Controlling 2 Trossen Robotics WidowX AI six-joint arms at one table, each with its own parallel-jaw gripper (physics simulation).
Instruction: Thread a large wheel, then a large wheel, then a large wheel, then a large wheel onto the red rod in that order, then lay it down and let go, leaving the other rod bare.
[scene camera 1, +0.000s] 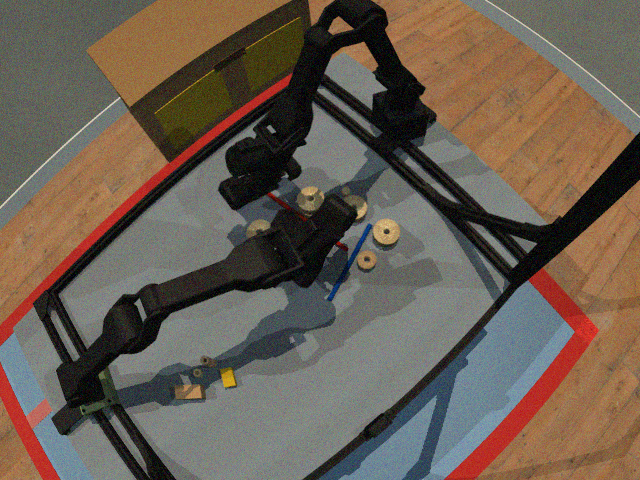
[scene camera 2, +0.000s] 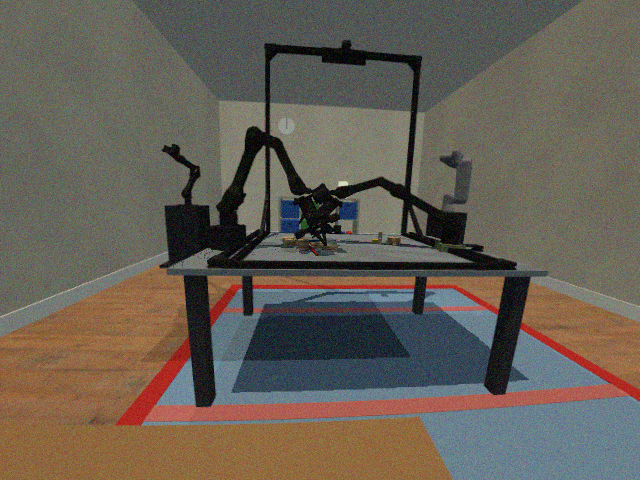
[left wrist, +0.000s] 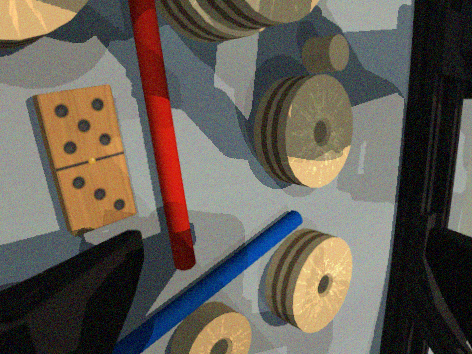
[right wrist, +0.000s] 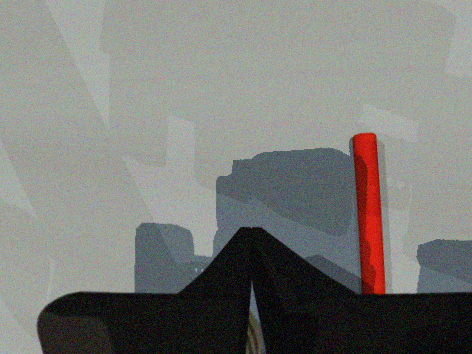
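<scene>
The red rod lies flat on the table, partly under my left arm. The blue rod lies beside it. Several wooden wheels lie around them: one large wheel by the blue rod, another farther back, one next to the red rod, one left of my left arm. My left gripper is open and empty above the rods. My right gripper is shut on nothing, low by the red rod's far end; a wheel's rim shows under its fingers.
A small wheel lies by the blue rod. A domino lies left of the red rod and a short peg near the wheels. Small blocks lie at the front left. A black frame rims the table.
</scene>
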